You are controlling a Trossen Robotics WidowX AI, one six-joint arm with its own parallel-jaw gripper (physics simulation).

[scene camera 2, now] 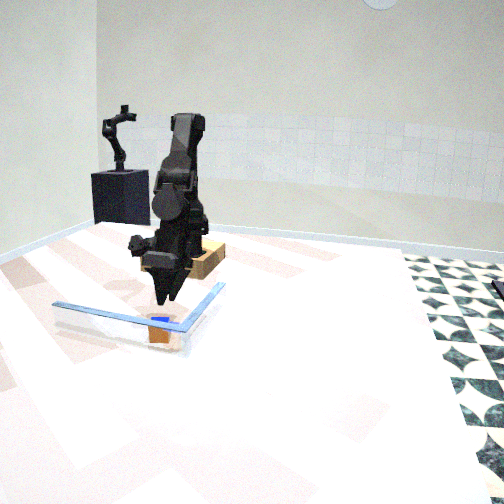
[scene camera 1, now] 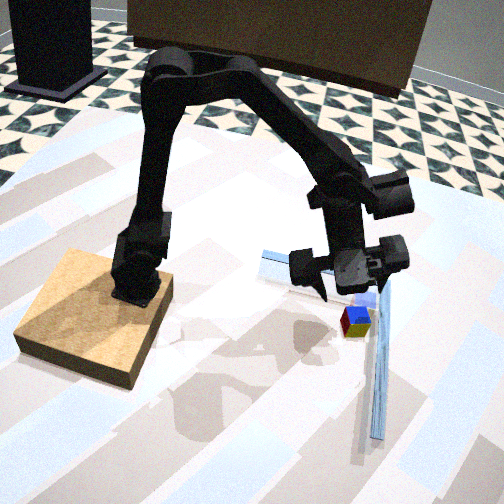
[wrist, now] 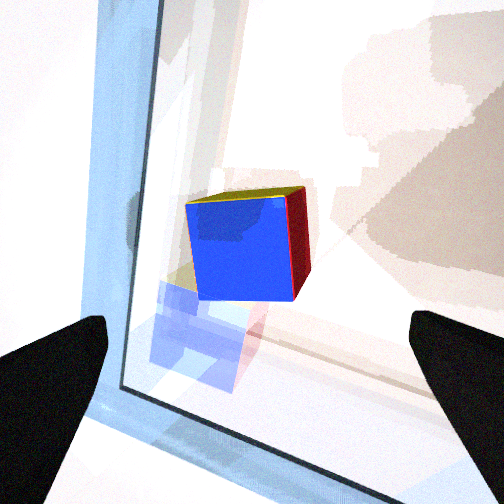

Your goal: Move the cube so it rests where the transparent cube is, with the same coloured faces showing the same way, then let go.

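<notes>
The cube (wrist: pixel 247 246) shows a blue face towards the wrist camera, a red face on its right and a yellow edge on top. It lies on the floor (scene camera 1: pixel 356 321) inside the corner of a glass-walled frame. The transparent cube (wrist: pixel 200 330) is a pale blue ghost just below-left of it in the wrist view, overlapping its corner, and it also shows in scene camera 1 (scene camera 1: pixel 367 300). My gripper (scene camera 1: pixel 350 275) is open above the cube, its fingers apart and empty. In scene camera 2 the cube (scene camera 2: pixel 159 328) looks orange and blue under the gripper (scene camera 2: pixel 165 292).
A low L-shaped barrier of blue-edged glass (scene camera 1: pixel 378 370) runs beside the cube and along the back (scene camera 1: pixel 275 265). The arm's base stands on a wooden block (scene camera 1: pixel 92 315). A dark pedestal (scene camera 1: pixel 55 45) stands far back.
</notes>
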